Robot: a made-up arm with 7 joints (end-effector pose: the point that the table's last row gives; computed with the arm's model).
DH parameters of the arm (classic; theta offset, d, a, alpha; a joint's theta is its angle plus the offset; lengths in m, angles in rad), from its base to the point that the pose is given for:
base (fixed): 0 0 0 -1.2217
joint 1: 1.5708 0 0 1.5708
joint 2: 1.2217 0 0 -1.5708
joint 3: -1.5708 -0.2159 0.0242 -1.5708
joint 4: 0 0 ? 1.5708
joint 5: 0 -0.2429 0 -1.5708
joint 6: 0 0 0 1.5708
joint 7: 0 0 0 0
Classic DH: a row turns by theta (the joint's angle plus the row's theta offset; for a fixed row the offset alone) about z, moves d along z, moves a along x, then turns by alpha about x.
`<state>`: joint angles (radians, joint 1 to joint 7).
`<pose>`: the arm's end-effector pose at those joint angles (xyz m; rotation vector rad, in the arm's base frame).
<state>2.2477 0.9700 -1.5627 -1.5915 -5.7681 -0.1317 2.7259</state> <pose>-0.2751 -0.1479 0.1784 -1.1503 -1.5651 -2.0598</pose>
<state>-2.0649 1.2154 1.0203 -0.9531 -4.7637 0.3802 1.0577</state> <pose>0.0488 0.3282 0.2772 2.4064 0.9089 0.1917</pose>
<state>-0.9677 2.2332 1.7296 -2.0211 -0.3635 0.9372 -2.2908</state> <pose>-0.2554 0.0057 0.1370 2.0793 0.5527 1.6426</pose>
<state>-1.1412 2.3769 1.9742 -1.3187 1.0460 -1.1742 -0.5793</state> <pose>-0.3527 0.1430 0.1082 -0.1351 0.3471 -0.4031</pose>
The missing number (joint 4, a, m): -0.0294
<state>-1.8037 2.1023 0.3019 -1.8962 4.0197 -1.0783 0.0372</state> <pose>-0.1625 0.0648 0.2580 2.7812 1.3241 -0.3561</pose>
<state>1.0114 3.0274 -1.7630 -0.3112 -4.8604 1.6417 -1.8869</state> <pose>0.3125 0.1774 0.2897 0.6246 2.6139 1.0569</pose>
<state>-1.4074 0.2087 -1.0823 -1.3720 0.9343 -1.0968 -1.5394</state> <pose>0.2743 -0.2755 -0.0186 -0.3265 2.7126 0.5455</pose>
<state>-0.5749 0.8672 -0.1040 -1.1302 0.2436 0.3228 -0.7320</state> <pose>0.3631 0.1884 -0.0774 1.0960 -1.0822 -0.8603</pose>
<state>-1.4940 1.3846 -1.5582 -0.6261 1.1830 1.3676 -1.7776</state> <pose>0.3412 0.2875 0.0786 0.6217 0.5687 -1.3411</pose>
